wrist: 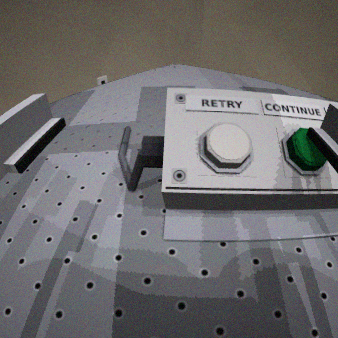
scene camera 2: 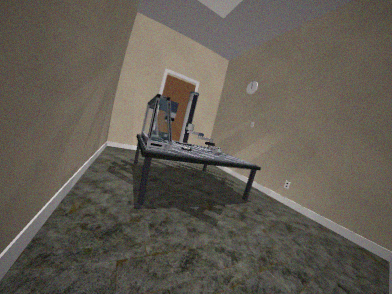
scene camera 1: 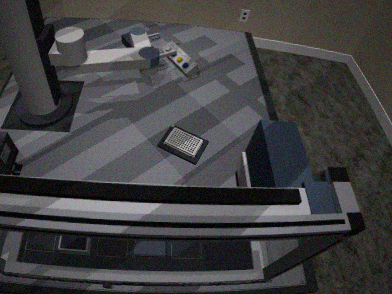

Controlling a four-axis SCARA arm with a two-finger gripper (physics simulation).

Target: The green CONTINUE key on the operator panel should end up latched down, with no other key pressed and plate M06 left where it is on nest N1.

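Places are measured from the arm's base along level axes (x ahead, y left, z up), in centimetres.
Pixels of known places: gripper, fingertip midpoint: [wrist: 186,107] [scene camera 2: 218,148] [scene camera 1: 167,43]; arm's base at its link origin: [scene camera 1: 45,105].
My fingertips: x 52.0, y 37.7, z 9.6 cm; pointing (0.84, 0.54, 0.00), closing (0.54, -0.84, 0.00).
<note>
Ahead of a thing's pixels: the offset from my fingertips to its top centre. "spot": to the spot under its first point.
The operator panel {dz +0.0, dx +6.9, dy -7.2 cm} [scene camera 1: 191,73] [wrist: 172,145] stands at the table's back, partly under the arm. Its green CONTINUE key {dz -0.9, dx +3.6, dy -6.4 cm} [wrist: 303,150] is right of the white RETRY key {dz -0.9, dx +0.8, dy -2.2 cm} [wrist: 228,142] in the wrist view. RETRY stands raised; whether CONTINUE is latched I cannot tell. A yellow key {dz -0.9, dx +6.4, dy -10.5 cm} [scene camera 1: 179,59] and a blue key {dz -0.9, dx +9.2, dy -14.7 cm} [scene camera 1: 185,65] are further along. My gripper [scene camera 1: 164,44] [wrist: 186,107] is open and empty. Its right finger overlaps the green key's right edge in the wrist view; contact is unclear. A white well plate {dz -5.7, dx +8.3, dy -55.8 cm} [scene camera 1: 184,141] sits on a dark nest {spot: dz -7.1, dx +12.3, dy -63.1 cm} [scene camera 1: 194,159]; labels are unreadable.
A dark bracket with a bent handle {spot: dz -8.3, dx +2.2, dy +7.9 cm} [wrist: 128,160] is at the panel's left side. The arm's column [scene camera 1: 30,65] stands at the left. A large framed enclosure [scene camera 1: 150,207] crosses the front, with a blue housing {spot: dz +40.5, dx +21.5, dy -91.6 cm} [scene camera 1: 285,150] at its right. A dark device {spot: dz -1.0, dx -55.3, dy -68.6 cm} [scene camera 1: 6,152] is at the left edge.
</note>
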